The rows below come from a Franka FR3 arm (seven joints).
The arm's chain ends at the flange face. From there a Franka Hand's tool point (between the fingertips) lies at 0.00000 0.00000 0.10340 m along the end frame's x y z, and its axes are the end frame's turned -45 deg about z.
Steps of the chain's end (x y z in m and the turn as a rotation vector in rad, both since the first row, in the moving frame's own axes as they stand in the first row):
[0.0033 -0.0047 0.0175 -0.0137 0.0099 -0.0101]
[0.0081 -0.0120 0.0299 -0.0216 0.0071 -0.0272]
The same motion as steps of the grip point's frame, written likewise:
[0.0054 0.0007 0.0175 -0.0167 -0.0027 -0.0101]
[0.0132 -0.0006 0.0299 -0.0203 -0.0103 -0.0272]

